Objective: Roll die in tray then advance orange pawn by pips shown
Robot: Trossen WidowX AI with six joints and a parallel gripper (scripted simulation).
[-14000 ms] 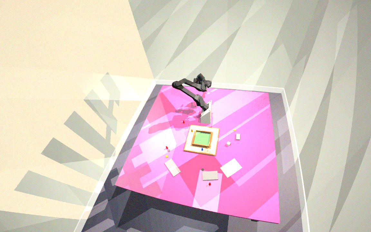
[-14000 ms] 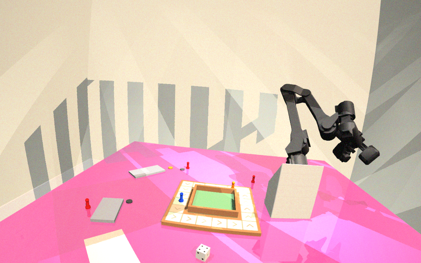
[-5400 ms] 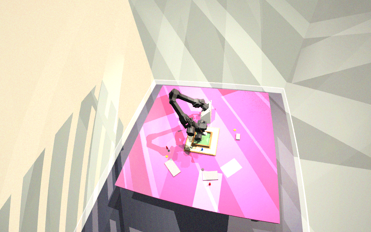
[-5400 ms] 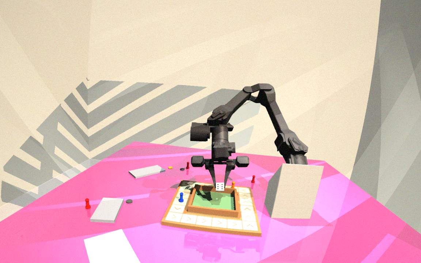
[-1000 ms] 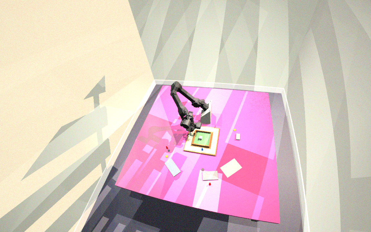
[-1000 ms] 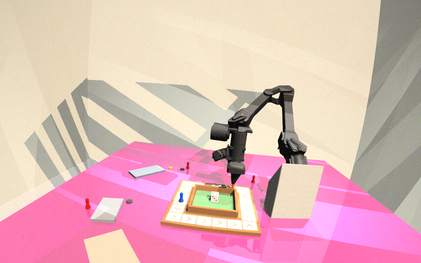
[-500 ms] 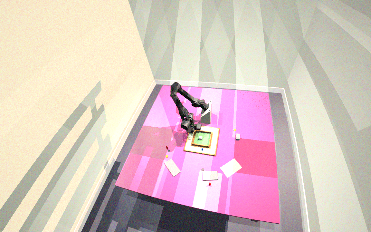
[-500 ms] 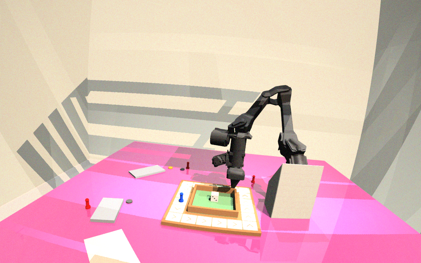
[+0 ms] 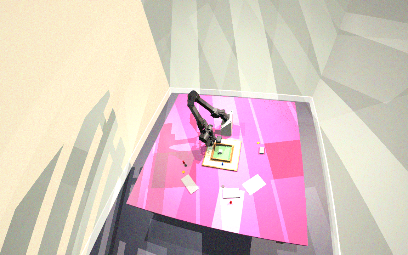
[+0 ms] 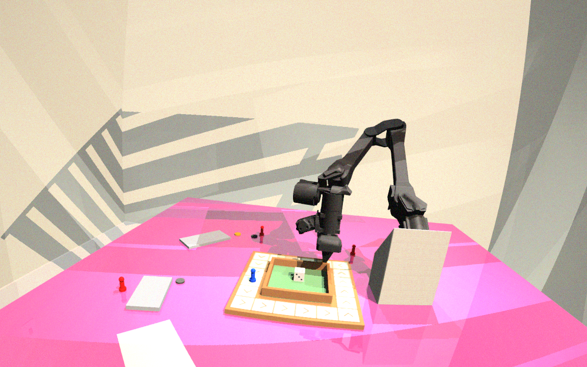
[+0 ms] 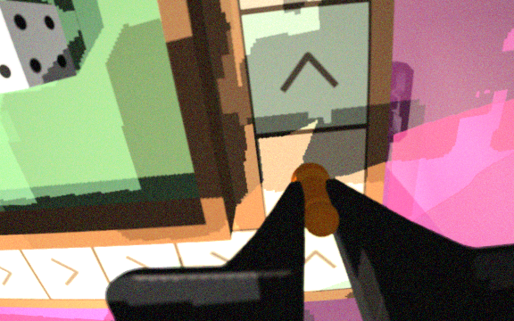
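Now: the blue pawn 19 cm ahead of my gripper tip, 11 cm to the left of it and 1 cm above it. The rest, counted from my gripper tip: green tray (8 cm ahead, 10 cm to the left, 1 cm below); then white die (8 cm ahead, 9 cm to the left); then orange pawn (1 cm above).
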